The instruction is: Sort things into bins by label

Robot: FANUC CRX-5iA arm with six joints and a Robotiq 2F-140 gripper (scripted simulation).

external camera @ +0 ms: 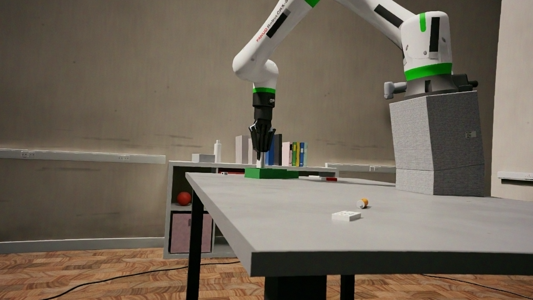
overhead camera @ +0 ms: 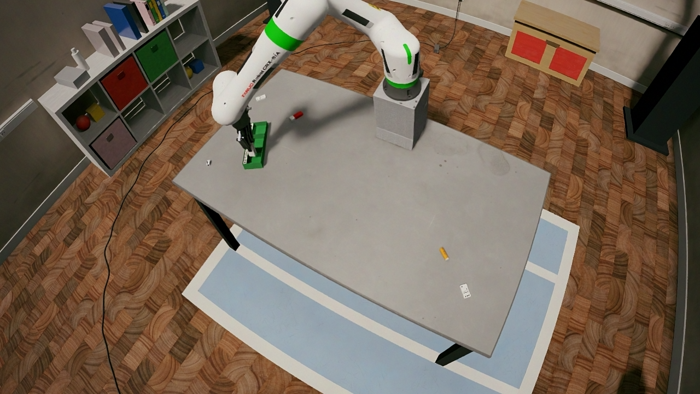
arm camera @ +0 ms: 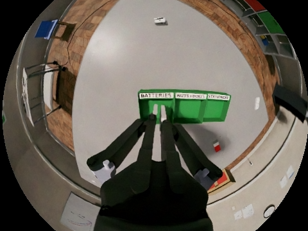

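Right now my hand is 290 mm past the red piece, 70 mm above it and 40 mm to the right of it. Also, from my hand: orange cylinder: 880 mm to the left, 100 mm ahead, 70 mm below.
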